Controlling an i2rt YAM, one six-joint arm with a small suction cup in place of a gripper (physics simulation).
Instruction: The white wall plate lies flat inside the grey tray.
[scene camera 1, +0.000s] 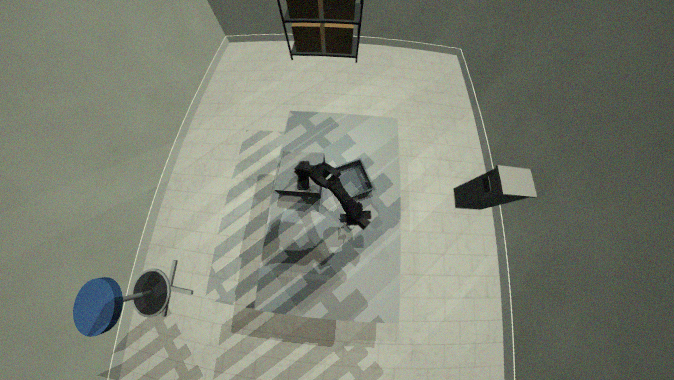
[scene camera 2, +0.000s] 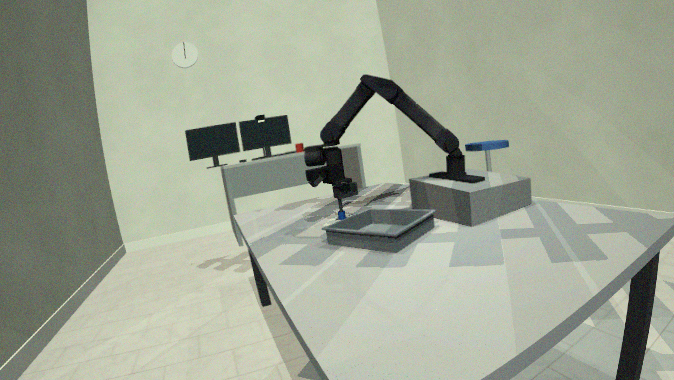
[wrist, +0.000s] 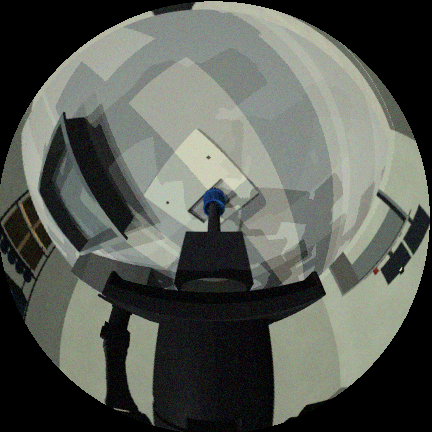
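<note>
There's a grey tray (scene camera 2: 389, 230) resting on the table. Scene camera 1 shows the grey tray (scene camera 1: 354, 178) too, and the wrist view also has the grey tray (wrist: 73, 185). There's a white wall plate (wrist: 187, 174) as well, and the suction cup (wrist: 213, 194) is 30 mm from the middle of the white wall plate. The suction cup carries nothing.
</note>
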